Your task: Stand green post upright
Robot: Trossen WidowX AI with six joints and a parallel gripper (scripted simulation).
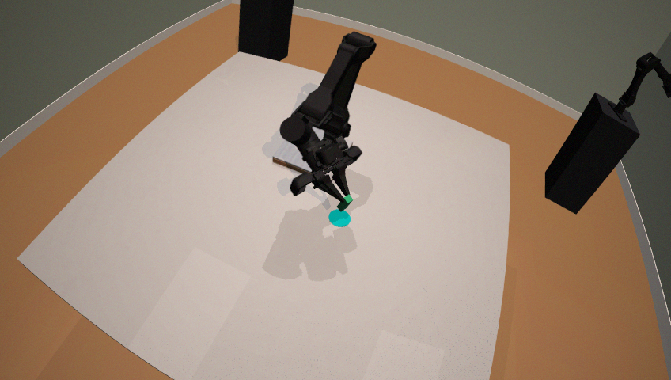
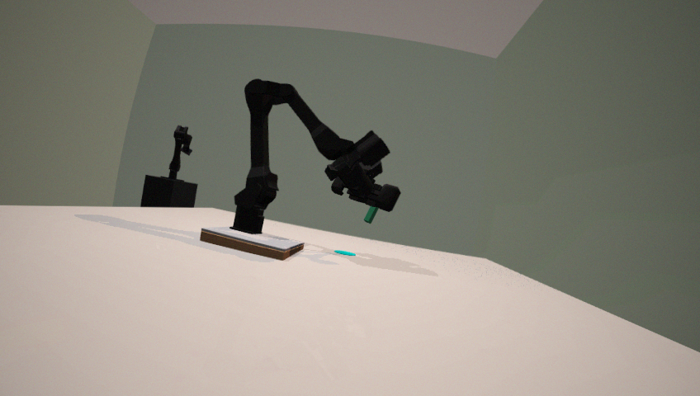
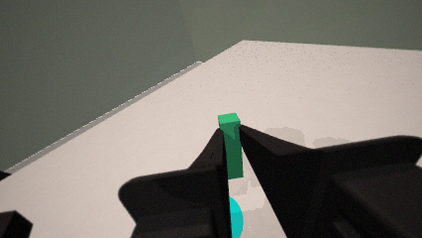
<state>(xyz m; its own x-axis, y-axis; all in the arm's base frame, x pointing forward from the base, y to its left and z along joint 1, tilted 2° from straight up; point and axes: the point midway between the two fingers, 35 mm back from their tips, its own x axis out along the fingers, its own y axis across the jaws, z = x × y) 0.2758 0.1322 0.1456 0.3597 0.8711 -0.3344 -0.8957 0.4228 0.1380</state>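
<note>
Now: the cyan circle 60 mm behind my gripper tip, 20 mm to the right of it and 150 mm below it. Also, from my gripper tip: green post: 20 mm below.
</note>
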